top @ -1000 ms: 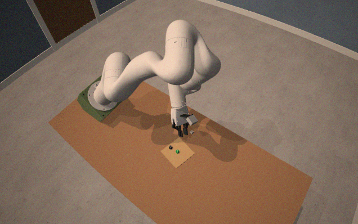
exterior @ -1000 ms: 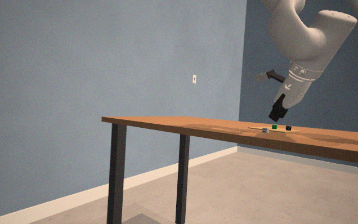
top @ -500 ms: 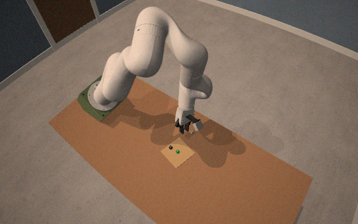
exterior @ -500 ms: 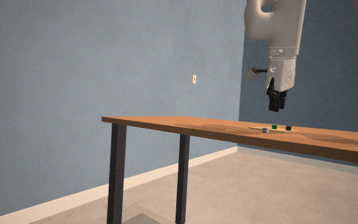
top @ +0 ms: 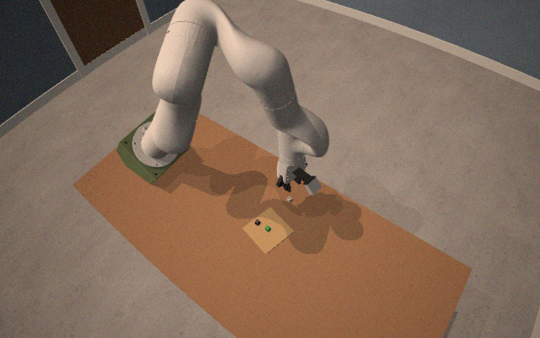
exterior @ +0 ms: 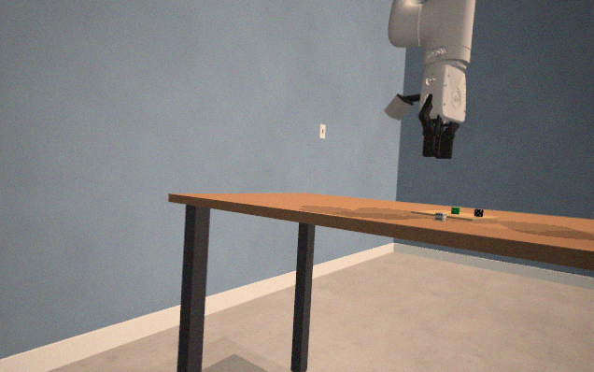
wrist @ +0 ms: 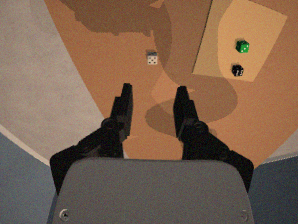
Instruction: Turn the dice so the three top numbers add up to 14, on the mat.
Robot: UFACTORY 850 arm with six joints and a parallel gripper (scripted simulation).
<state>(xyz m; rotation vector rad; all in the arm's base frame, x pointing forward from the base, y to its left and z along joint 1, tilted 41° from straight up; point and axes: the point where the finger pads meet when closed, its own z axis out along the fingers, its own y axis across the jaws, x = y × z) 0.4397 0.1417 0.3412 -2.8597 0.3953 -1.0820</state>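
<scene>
My hand is 14 cm above the white die, 1 cm to the right of it and 1 cm past it. The rest, counted from my hand: black die: 15 cm to the right, 13 cm below, 7 cm behind; then green die: 15 cm to the right, 13 cm below, 2 cm behind; then mat: 15 cm to the right, 14 cm below, 2 cm behind.
</scene>
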